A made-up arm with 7 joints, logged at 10 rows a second.
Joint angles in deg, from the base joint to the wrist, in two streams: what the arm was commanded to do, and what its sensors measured. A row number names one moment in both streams.
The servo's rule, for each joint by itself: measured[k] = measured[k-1] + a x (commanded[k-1-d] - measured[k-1]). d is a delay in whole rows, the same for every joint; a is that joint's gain. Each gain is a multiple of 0.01, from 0.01 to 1. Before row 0 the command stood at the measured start. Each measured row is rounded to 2 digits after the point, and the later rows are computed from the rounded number. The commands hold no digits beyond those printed.
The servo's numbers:
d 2
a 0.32 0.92 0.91 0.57 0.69 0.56 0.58
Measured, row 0:
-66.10 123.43 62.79 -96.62 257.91 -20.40 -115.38
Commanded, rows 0 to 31:
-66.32 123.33 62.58 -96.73 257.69 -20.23 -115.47
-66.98 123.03 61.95 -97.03 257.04 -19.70 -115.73
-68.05 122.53 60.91 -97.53 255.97 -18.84 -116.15
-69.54 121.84 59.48 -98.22 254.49 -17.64 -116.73
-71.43 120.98 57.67 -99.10 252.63 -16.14 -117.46
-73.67 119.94 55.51 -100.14 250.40 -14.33 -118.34
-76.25 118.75 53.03 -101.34 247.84 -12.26 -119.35
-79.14 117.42 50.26 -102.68 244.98 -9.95 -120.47
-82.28 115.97 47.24 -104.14 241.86 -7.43 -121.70
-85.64 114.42 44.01 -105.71 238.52 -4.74 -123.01
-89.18 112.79 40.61 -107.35 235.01 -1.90 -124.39
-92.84 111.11 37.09 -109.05 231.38 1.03 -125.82
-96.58 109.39 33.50 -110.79 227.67 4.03 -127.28
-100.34 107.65 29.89 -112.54 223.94 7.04 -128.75
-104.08 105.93 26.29 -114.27 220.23 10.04 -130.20
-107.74 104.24 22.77 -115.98 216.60 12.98 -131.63
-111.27 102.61 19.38 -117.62 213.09 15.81 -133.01
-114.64 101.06 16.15 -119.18 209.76 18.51 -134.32
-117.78 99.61 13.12 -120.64 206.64 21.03 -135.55
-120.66 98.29 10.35 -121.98 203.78 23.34 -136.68
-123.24 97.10 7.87 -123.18 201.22 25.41 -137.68
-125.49 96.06 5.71 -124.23 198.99 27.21 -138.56
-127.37 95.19 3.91 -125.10 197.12 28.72 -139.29
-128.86 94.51 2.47 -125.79 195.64 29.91 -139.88
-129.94 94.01 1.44 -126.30 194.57 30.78 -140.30
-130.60 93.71 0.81 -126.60 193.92 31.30 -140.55
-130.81 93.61 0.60 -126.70 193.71 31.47 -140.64
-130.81 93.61 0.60 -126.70 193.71 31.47 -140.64
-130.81 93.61 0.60 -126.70 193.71 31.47 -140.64
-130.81 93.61 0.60 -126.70 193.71 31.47 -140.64
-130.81 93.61 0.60 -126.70 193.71 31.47 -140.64
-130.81 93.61 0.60 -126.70 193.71 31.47 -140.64
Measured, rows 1 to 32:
-66.10 123.43 62.79 -96.62 257.91 -20.40 -115.38
-66.10 123.43 62.79 -96.62 257.91 -20.40 -115.38
-66.17 123.34 62.60 -96.68 257.76 -20.30 -115.43
-66.43 123.05 62.01 -96.88 257.26 -19.96 -115.60
-66.95 122.57 61.01 -97.25 256.37 -19.33 -115.92
-67.78 121.90 59.62 -97.80 255.07 -18.38 -116.39
-68.95 121.05 57.85 -98.54 253.39 -17.13 -117.01
-70.46 120.03 55.72 -99.45 251.33 -15.56 -117.78
-72.31 118.85 53.27 -100.53 248.92 -13.71 -118.69
-74.50 117.53 50.53 -101.76 246.20 -11.60 -119.72
-76.99 116.09 47.54 -103.12 243.21 -9.26 -120.87
-79.76 114.55 44.33 -104.60 239.97 -6.73 -122.11
-82.77 112.93 40.94 -106.17 236.55 -4.03 -123.43
-85.99 111.26 37.44 -107.81 232.98 -1.20 -124.82
-89.38 109.54 33.85 -109.51 229.32 1.73 -126.25
-92.89 107.80 30.25 -111.24 225.61 4.70 -127.70
-96.47 106.08 26.65 -112.97 221.90 7.69 -129.15
-100.08 104.39 23.12 -114.69 218.24 10.65 -130.59
-103.66 102.75 19.72 -116.36 214.69 13.54 -131.99
-107.17 101.20 16.47 -117.97 211.29 16.32 -133.34
-110.57 99.74 13.42 -119.49 208.08 18.96 -134.62
-113.80 98.41 10.63 -120.91 205.11 21.41 -135.81
-116.82 97.20 8.12 -122.20 202.43 23.65 -136.89
-119.59 96.15 5.93 -123.36 200.06 25.64 -137.86
-122.08 95.27 4.09 -124.35 198.03 27.36 -138.69
-124.25 94.57 2.62 -125.17 196.38 28.79 -139.38
-126.07 94.05 1.55 -125.81 195.13 29.90 -139.91
-127.52 93.74 0.88 -126.26 194.30 30.68 -140.28
-128.57 93.62 0.63 -126.51 193.89 31.12 -140.49
-129.29 93.61 0.60 -126.62 193.77 31.32 -140.58
-129.78 93.61 0.60 -126.67 193.73 31.40 -140.61
-130.11 93.61 0.60 -126.69 193.72 31.44 -140.63

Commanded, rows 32 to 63:
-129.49 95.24 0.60 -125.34 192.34 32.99 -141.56
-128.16 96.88 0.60 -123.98 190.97 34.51 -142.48
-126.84 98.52 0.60 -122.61 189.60 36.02 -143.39
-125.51 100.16 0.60 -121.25 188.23 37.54 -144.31
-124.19 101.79 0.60 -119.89 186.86 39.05 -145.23
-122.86 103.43 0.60 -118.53 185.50 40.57 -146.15
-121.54 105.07 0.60 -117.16 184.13 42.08 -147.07
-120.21 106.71 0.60 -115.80 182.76 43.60 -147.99
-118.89 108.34 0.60 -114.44 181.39 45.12 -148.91
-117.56 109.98 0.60 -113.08 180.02 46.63 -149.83
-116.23 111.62 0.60 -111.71 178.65 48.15 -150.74
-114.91 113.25 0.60 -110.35 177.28 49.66 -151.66
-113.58 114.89 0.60 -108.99 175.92 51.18 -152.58
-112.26 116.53 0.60 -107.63 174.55 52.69 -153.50
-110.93 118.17 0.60 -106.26 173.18 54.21 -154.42
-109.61 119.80 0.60 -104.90 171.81 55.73 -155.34
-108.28 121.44 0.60 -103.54 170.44 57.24 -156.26
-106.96 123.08 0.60 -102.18 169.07 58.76 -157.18
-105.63 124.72 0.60 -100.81 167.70 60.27 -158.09
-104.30 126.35 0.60 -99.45 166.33 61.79 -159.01
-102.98 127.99 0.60 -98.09 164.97 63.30 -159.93
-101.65 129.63 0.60 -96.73 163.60 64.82 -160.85
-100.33 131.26 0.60 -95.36 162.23 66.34 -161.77
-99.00 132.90 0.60 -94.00 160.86 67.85 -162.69
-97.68 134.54 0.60 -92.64 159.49 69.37 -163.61
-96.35 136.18 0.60 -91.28 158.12 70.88 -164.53
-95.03 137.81 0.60 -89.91 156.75 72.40 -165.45
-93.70 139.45 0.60 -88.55 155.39 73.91 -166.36
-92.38 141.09 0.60 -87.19 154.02 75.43 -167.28
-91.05 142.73 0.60 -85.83 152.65 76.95 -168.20
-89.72 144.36 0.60 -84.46 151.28 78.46 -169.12
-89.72 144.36 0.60 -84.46 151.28 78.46 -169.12
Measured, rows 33 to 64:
-130.33 93.61 0.60 -126.70 193.71 31.46 -140.64
-130.48 93.61 0.60 -126.70 193.71 31.47 -140.64
-130.16 95.11 0.60 -125.92 192.76 32.32 -141.17
-129.52 96.74 0.60 -124.81 191.52 33.55 -141.93
-128.66 98.38 0.60 -123.56 190.20 34.93 -142.78
-127.65 100.02 0.60 -122.24 188.84 36.39 -143.67
-126.54 101.65 0.60 -120.90 187.47 37.88 -144.57
-125.36 103.29 0.60 -119.55 186.11 39.39 -145.49
-124.14 104.93 0.60 -118.19 184.74 40.90 -146.41
-122.88 106.57 0.60 -116.83 183.37 42.41 -147.33
-121.60 108.20 0.60 -115.47 182.00 43.93 -148.25
-120.31 109.84 0.60 -114.11 180.63 45.44 -149.17
-119.00 111.48 0.60 -112.74 179.26 46.96 -150.08
-117.69 113.11 0.60 -111.38 177.89 48.47 -151.00
-116.37 114.75 0.60 -110.02 176.53 49.99 -151.92
-115.05 116.39 0.60 -108.66 175.16 51.50 -152.84
-113.73 118.03 0.60 -107.29 173.79 53.02 -153.76
-112.41 119.66 0.60 -105.93 172.42 54.54 -154.68
-111.09 121.30 0.60 -104.57 171.05 56.05 -155.60
-109.77 122.94 0.60 -103.21 169.68 57.57 -156.52
-108.45 124.58 0.60 -101.84 168.31 59.08 -157.43
-107.12 126.21 0.60 -100.48 166.94 60.60 -158.35
-105.80 127.85 0.60 -99.12 165.58 62.11 -159.27
-104.47 129.49 0.60 -97.76 164.21 63.63 -160.19
-103.15 131.12 0.60 -96.39 162.84 65.15 -161.11
-101.82 132.76 0.60 -95.03 161.47 66.66 -162.03
-100.50 134.40 0.60 -93.67 160.10 68.18 -162.95
-99.17 136.04 0.60 -92.31 158.73 69.69 -163.87
-97.85 137.67 0.60 -90.94 157.36 71.21 -164.79
-96.52 139.31 0.60 -89.58 156.00 72.72 -165.70
-95.20 140.95 0.60 -88.22 154.63 74.24 -166.62
-93.87 142.59 0.60 -86.86 153.26 75.76 -167.54

